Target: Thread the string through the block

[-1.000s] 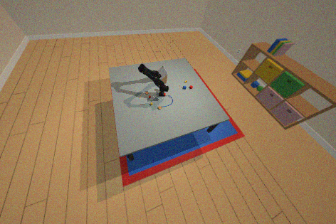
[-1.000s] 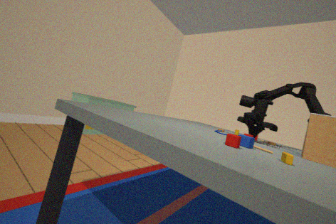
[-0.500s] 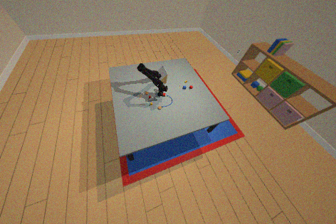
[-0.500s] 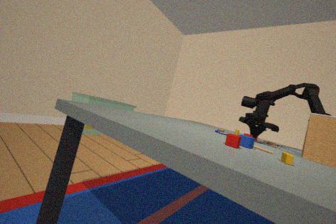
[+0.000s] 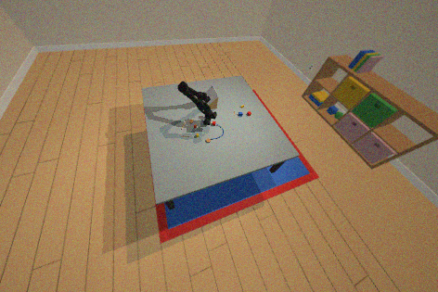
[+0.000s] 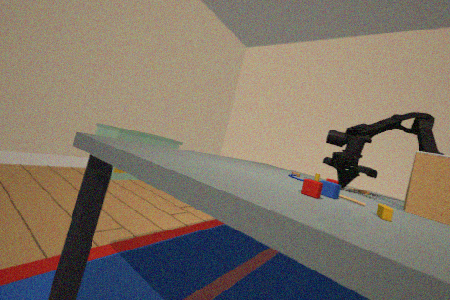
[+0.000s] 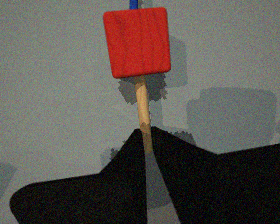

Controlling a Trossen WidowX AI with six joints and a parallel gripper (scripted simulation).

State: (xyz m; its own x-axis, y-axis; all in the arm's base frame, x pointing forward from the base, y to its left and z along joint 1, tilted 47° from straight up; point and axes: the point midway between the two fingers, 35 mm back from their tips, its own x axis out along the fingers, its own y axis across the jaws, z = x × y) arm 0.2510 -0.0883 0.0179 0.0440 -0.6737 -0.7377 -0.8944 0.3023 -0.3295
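The red cube is 2 cm ahead of my gripper tip, 5 cm to the left of it and 1 cm above it. The rest, counted from my gripper tip: yellow block 13 cm behind, 45 cm to the left; round button 20 cm ahead, 7 cm to the right; blue cube 2 cm behind, 38 cm to the left, 1 cm above.
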